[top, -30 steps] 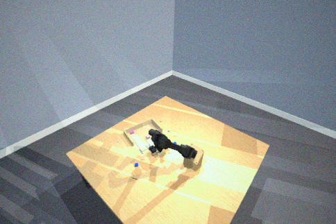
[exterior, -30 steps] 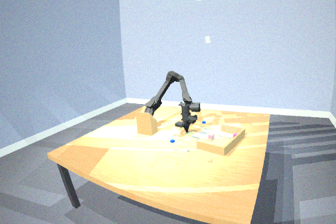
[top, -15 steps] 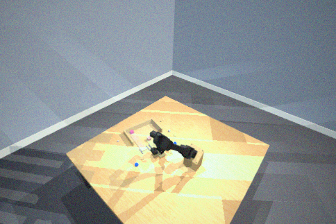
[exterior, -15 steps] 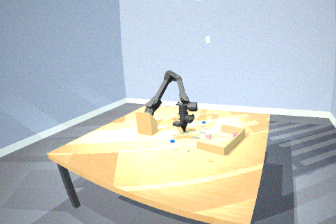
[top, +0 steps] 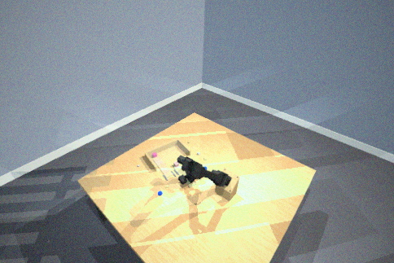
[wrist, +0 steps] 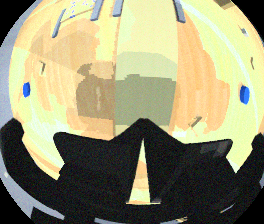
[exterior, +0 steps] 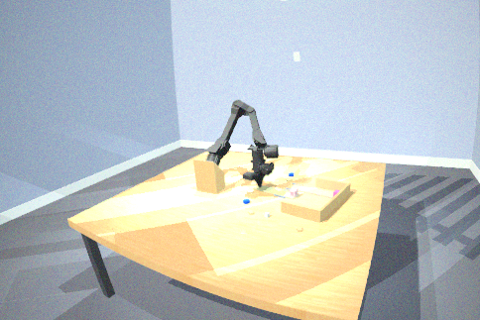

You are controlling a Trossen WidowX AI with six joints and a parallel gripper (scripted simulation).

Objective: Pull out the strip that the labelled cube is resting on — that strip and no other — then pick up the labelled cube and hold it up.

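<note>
Now: the pale green strip 9 cm ahead of my gripper tip and 2 cm to the right of it. From my gripper tip the other things lie so: pink labelled cube (20 cm ahead, 5 cm to the right, 2 cm above).
</note>
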